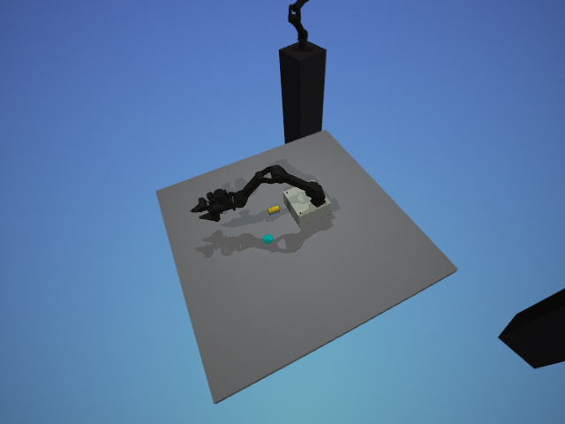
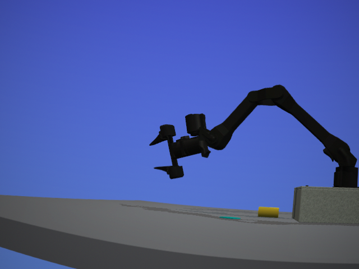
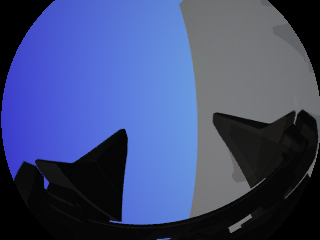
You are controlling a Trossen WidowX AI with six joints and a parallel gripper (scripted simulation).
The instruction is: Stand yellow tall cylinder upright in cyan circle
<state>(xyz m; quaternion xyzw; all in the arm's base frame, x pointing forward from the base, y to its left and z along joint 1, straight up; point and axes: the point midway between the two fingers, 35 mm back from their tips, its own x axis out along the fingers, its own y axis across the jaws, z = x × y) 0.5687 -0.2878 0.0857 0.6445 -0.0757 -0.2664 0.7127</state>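
The yellow cylinder lies 400 mm behind my gripper tip, 130 mm to the left of it and 160 mm below it. Round my gripper tip: cyan circle: 260 mm behind, 270 mm to the left, 180 mm below.
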